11 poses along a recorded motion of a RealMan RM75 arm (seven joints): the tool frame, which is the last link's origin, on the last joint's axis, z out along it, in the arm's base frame.
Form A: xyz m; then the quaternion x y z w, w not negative.
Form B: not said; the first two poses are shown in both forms.
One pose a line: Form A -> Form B
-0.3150 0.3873 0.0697 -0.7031 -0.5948 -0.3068 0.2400 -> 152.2 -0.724 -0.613 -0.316 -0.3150 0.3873 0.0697
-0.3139 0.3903 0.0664 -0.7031 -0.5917 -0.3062 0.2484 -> 151.2 -0.726 -0.611 -0.316 -0.3139 0.3903 0.0664
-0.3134 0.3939 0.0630 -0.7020 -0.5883 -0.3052 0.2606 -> 149.8 -0.727 -0.609 -0.316 -0.3134 0.3939 0.0630
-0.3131 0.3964 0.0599 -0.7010 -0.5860 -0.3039 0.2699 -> 148.7 -0.728 -0.609 -0.316 -0.3131 0.3964 0.0599
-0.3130 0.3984 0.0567 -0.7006 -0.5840 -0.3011 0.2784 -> 147.7 -0.729 -0.608 -0.313 -0.3130 0.3984 0.0567
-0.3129 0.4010 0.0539 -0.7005 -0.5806 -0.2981 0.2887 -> 146.4 -0.732 -0.606 -0.311 -0.3129 0.4010 0.0539
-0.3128 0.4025 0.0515 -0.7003 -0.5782 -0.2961 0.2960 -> 145.6 -0.733 -0.605 -0.310 -0.3128 0.4025 0.0515
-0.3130 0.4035 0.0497 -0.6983 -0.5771 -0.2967 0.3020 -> 144.8 -0.733 -0.605 -0.311 -0.3130 0.4035 0.0497
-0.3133 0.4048 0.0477 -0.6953 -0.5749 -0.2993 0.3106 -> 143.8 -0.731 -0.605 -0.315 -0.3133 0.4048 0.0477
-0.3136 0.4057 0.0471 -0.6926 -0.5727 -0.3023 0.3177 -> 143.0 -0.730 -0.604 -0.319 -0.3136 0.4057 0.0471
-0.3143 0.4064 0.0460 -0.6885 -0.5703 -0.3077 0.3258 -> 142.0 -0.728 -0.603 -0.325 -0.3143 0.4064 0.0460
